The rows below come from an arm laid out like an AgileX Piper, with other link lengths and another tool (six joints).
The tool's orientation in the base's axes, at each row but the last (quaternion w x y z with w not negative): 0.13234, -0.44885, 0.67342, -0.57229; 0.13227, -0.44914, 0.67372, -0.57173; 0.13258, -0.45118, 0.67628, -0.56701; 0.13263, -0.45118, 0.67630, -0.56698; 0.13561, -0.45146, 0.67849, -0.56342; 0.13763, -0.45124, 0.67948, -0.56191; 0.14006, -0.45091, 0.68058, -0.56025; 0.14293, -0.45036, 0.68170, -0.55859; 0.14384, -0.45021, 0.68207, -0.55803; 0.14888, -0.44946, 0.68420, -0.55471; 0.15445, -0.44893, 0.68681, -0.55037; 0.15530, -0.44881, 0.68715, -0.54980
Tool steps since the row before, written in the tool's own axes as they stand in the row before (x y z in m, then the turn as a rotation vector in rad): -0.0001, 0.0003, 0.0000, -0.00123, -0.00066, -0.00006; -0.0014, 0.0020, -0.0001, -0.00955, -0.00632, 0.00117; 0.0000, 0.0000, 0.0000, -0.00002, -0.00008, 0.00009; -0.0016, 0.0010, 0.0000, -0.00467, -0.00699, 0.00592; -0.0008, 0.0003, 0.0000, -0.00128, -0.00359, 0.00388; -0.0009, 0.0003, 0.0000, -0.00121, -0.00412, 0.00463; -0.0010, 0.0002, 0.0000, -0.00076, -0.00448, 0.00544; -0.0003, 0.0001, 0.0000, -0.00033, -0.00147, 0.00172; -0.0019, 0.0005, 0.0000, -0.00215, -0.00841, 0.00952; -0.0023, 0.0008, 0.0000, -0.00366, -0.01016, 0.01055; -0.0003, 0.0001, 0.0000, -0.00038, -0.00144, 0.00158; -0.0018, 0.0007, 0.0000, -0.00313, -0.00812, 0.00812
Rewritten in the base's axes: -0.0001, 0.0001, -0.0003, 0.00095, 0.00101, 0.00019; -0.0002, 0.0010, -0.0022, 0.00904, 0.00682, 0.00205; 0.0000, 0.0000, 0.0000, 0.00011, -0.00004, 0.00004; 0.0004, 0.0012, -0.0014, 0.00991, 0.00007, 0.00274; 0.0003, 0.0006, -0.0005, 0.00505, -0.00136, 0.00149; 0.0004, 0.0007, -0.0006, 0.00577, -0.00187, 0.00174; 0.0005, 0.0008, -0.0005, 0.00625, -0.00272, 0.00193; 0.0001, 0.0002, -0.0002, 0.00205, -0.00079, 0.00063; 0.0008, 0.0015, -0.0010, 0.01166, -0.00411, 0.00364; 0.0009, 0.0018, -0.0014, 0.01400, -0.00354, 0.00440; 0.0001, 0.0002, -0.0002, 0.00197, -0.00066, 0.00063; 0.0007, 0.0014, -0.0011, 0.01108, -0.00248, 0.00357
